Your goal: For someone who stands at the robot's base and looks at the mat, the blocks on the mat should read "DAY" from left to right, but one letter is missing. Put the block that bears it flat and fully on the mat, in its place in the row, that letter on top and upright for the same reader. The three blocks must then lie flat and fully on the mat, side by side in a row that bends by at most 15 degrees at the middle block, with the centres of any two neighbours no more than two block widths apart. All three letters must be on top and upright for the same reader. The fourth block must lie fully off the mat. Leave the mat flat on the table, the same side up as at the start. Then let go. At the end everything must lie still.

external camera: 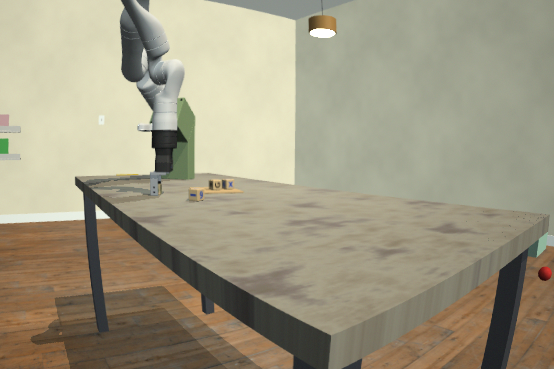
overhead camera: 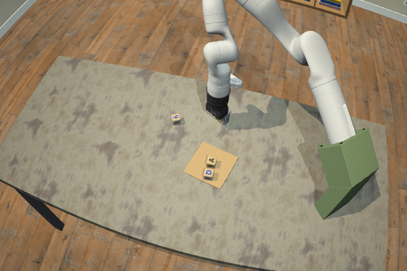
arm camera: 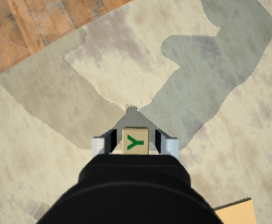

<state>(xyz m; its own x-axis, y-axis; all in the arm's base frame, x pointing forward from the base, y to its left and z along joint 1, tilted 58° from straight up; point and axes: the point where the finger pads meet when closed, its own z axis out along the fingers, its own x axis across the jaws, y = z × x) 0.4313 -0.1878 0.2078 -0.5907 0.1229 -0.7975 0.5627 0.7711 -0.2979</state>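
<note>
Right now my hand is right at the Y block. From my hand the other things lie so: 6 block 16 cm ahead, 2 cm to the left; then D block 25 cm to the left, 5 cm ahead.
</note>
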